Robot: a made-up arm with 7 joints. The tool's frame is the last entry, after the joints.
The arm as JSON. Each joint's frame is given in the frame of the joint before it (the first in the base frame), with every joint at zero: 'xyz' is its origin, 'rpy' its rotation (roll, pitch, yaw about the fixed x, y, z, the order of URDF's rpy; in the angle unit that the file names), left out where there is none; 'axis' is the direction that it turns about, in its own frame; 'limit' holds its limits. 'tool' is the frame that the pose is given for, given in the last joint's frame.
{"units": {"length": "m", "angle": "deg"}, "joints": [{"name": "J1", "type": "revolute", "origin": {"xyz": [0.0, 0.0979, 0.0], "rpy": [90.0, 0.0, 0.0]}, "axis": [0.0, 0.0, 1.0], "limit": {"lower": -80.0, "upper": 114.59}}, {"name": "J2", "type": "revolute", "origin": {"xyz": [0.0, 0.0, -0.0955], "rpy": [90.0, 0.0, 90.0]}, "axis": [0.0, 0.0, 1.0], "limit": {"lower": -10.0, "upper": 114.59}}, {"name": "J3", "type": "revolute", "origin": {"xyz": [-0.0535, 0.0, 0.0], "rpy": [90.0, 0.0, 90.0]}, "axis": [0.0, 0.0, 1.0], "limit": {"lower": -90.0, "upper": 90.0}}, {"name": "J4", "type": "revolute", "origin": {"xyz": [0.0, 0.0, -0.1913], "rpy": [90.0, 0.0, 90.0]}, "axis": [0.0, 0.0, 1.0], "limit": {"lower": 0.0, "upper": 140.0}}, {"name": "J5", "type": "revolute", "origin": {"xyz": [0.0, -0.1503, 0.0], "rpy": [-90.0, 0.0, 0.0]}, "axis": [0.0, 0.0, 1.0], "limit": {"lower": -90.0, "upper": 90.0}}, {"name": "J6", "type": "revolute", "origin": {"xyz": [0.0, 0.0, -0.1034], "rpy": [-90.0, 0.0, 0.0]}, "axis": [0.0, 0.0, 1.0], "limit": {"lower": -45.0, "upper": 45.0}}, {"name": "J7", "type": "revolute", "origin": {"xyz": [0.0, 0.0, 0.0], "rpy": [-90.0, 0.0, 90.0]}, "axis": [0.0, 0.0, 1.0], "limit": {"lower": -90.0, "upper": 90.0}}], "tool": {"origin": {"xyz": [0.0, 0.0, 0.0], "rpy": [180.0, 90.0, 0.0]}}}
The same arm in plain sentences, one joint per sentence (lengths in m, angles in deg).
The arm has seven revolute joints in a row. What follows holds with every joint at zero, and every direction is one of the base frame's.
Joint 1 is mounted 0.0979 m along +y from the base frame's origin and turns about -y, from -80 to 114.59 deg.
Joint 2 is mounted 0.0955 m along +y from joint 1 and turns about +x, from -10 to 114.59 deg.
Joint 3 is mounted 0.0535 m along -z from joint 2 and turns about +z, from -90 to 90 deg.
Joint 4 is mounted 0.1913 m along -z from joint 3 and turns about -y, from 0 to 140 deg.
Joint 5 is mounted 0.1503 m along -z from joint 4 and turns about +z, from -90 to 90 deg.
Joint 6 is mounted 0.1034 m along -z from joint 5 and turns about +y, from -45 to 45 deg.
Joint 7 is mounted at the same point as joint 6 and turns about -x, from -90 to 90 deg.
The tool frame, which is the frame that the pose is given for, is mounted at the same point as joint 7; its axes are parallel to the base frame's.

